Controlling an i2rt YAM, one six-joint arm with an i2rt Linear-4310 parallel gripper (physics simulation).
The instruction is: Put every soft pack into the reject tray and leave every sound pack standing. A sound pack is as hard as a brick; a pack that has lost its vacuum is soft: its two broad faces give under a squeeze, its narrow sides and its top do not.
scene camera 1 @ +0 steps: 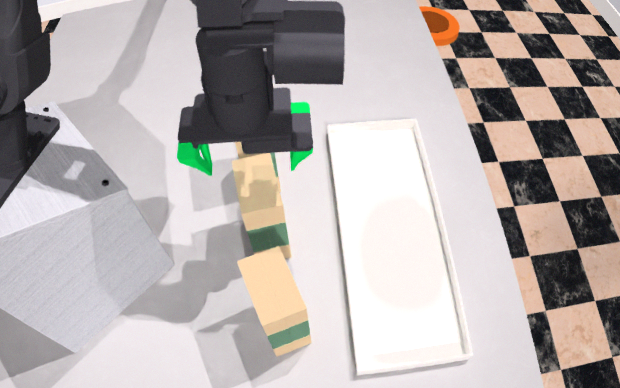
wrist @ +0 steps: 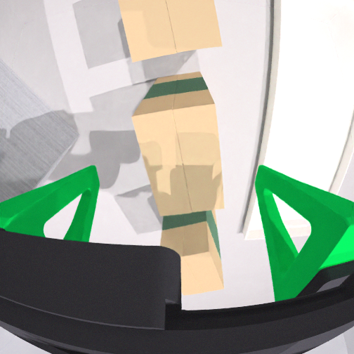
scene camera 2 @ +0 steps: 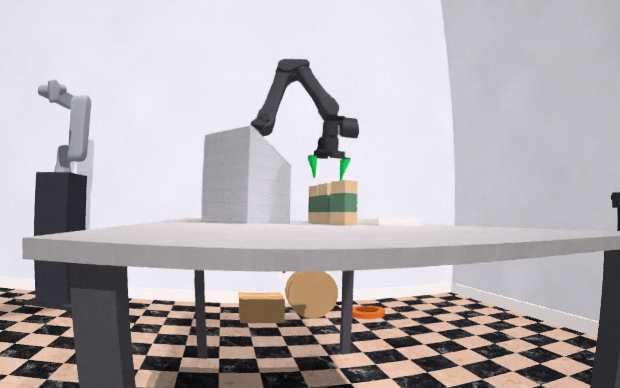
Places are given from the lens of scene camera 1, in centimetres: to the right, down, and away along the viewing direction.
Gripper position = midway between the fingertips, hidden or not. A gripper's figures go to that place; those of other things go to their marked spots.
gripper (scene camera 1: 251, 168): -7, -3, 55
white reject tray (scene camera 1: 406, 310): 13, 16, 61
